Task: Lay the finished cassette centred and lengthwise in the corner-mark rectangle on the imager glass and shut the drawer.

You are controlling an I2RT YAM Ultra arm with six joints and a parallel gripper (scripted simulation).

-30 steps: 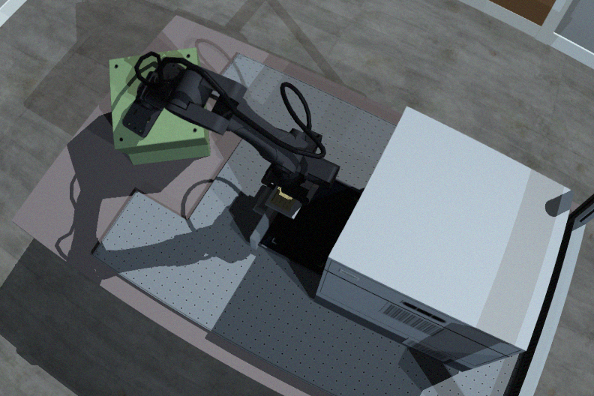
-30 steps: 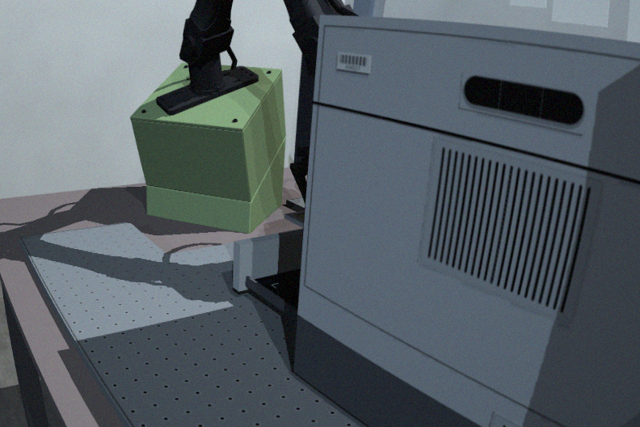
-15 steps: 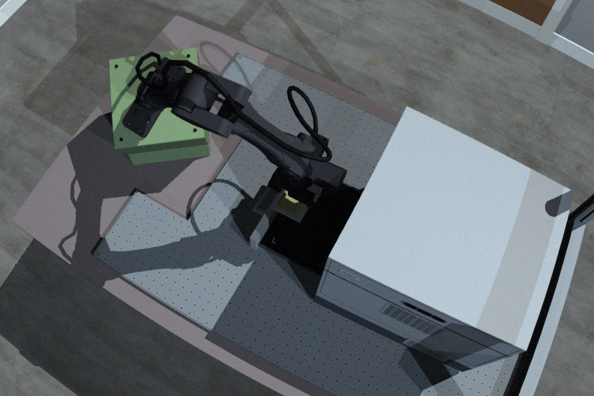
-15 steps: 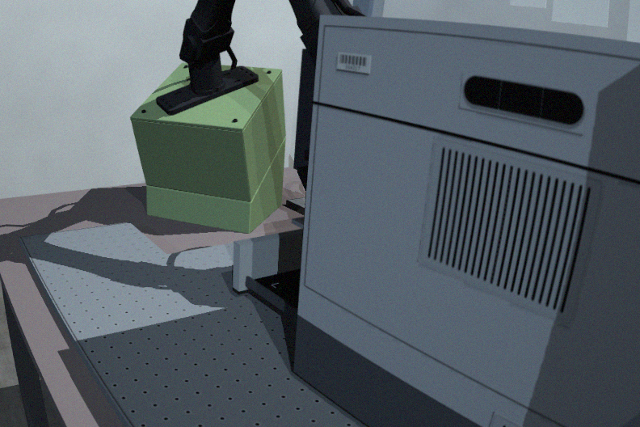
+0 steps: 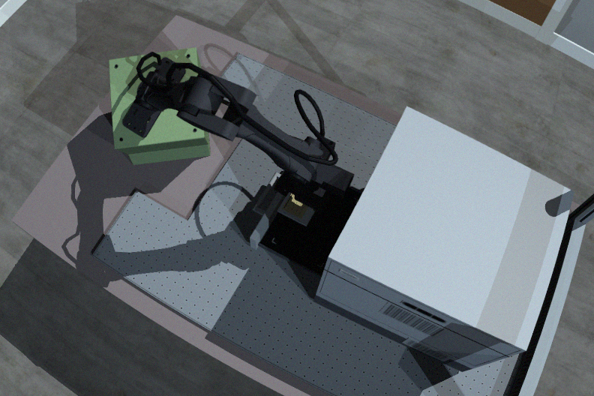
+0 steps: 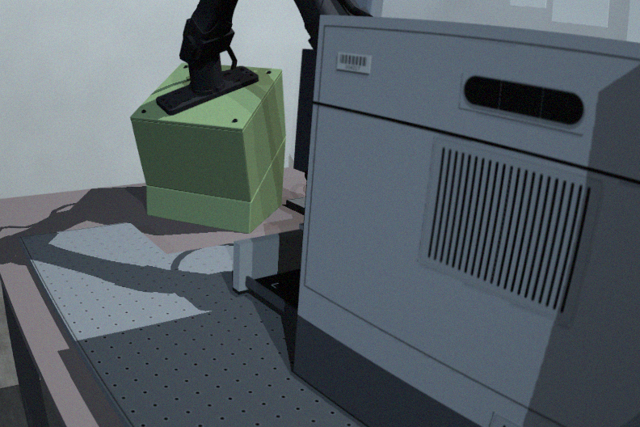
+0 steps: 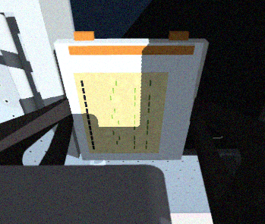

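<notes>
The imager drawer is 50 mm ahead of my hand and 70 mm below it. From my hand the other things lie so: cassette FINISHED right at my hand.
</notes>
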